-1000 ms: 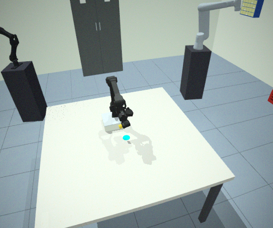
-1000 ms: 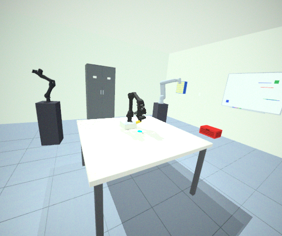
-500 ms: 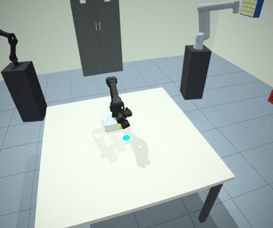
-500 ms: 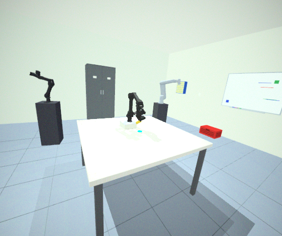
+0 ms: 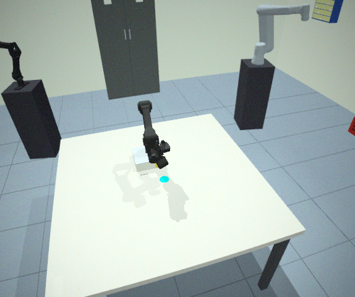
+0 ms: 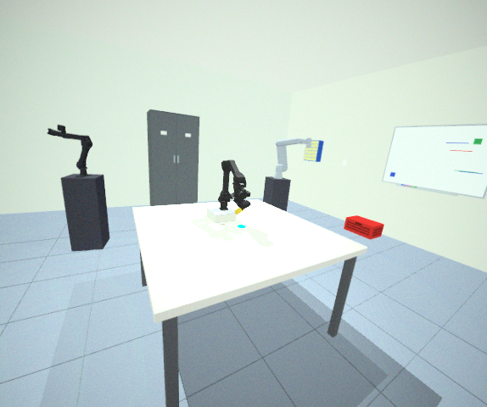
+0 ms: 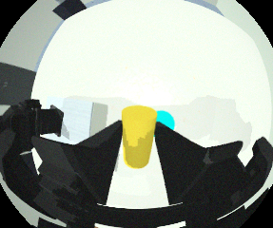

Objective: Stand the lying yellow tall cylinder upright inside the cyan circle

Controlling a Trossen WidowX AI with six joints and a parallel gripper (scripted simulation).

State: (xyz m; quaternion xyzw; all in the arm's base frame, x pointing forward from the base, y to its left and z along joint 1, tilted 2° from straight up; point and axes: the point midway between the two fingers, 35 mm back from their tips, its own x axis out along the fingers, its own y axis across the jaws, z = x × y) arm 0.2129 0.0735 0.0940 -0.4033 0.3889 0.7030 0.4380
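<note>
Right now the yellow cylinder is 20 mm to the right of my gripper tip and 10 mm below it. Also, from my gripper tip: cyan circle (30 mm ahead, 130 mm below).
</note>
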